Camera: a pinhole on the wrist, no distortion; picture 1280 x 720 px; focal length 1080.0 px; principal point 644.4 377.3 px. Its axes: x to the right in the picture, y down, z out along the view. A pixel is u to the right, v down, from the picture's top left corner.
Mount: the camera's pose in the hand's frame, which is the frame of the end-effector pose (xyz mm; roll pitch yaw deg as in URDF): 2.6 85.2 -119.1 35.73 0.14 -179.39
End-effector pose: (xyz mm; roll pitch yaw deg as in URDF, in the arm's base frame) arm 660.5 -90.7 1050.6 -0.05 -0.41 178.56
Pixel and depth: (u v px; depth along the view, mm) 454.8 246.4 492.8
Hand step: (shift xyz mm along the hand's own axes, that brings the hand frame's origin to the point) 84.6 422.4 246.3
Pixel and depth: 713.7 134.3 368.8
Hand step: -24.7 367.7 131.8
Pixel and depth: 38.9 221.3 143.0
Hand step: 81.4 186.3 -14.9
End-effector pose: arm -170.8 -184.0 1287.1 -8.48 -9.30 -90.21
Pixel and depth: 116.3 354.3 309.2
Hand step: 151.2 272.7 128.4
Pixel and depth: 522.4 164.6 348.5
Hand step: 38.6 344.8 123.8
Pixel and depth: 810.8 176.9 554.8
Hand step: -88.2 491.8 270.9
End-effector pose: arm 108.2 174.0 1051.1 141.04 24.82 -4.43
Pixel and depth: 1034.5 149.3 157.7
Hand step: -55.9 203.7 -10.7
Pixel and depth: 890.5 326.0 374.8
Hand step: -86.0 317.6 174.5
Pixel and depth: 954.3 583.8 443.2
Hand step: -127.6 273.8 289.9
